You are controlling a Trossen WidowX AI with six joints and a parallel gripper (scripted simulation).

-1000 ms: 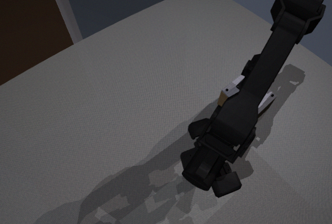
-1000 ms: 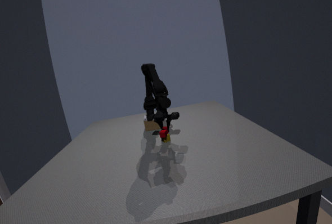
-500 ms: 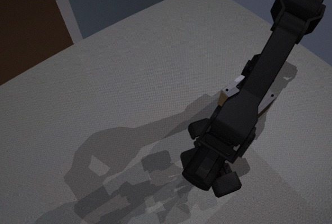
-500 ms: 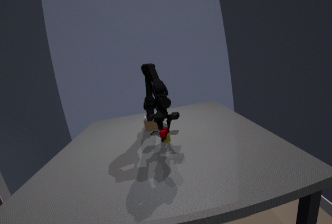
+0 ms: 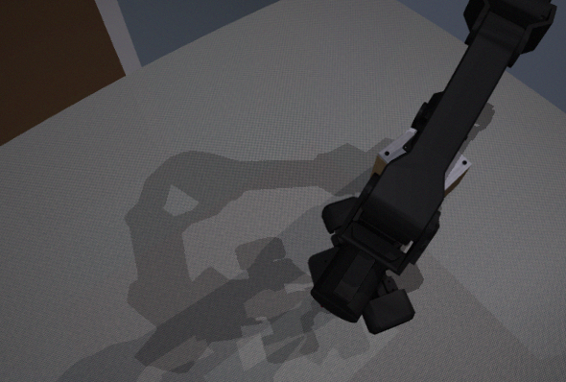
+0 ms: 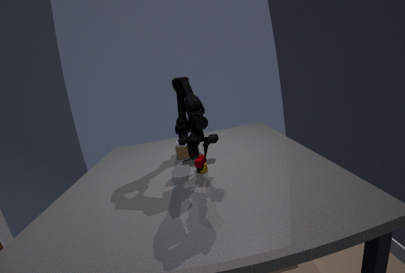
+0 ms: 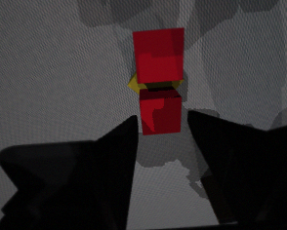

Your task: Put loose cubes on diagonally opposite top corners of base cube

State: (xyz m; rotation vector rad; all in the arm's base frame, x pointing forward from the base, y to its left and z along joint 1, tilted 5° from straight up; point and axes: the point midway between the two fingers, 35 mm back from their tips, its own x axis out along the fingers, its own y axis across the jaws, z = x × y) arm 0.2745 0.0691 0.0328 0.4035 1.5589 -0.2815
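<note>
Now: the yellow base cube 2 cm ahead of my gripper tip, 1 cm to the right of it and 5 cm below it.
</note>
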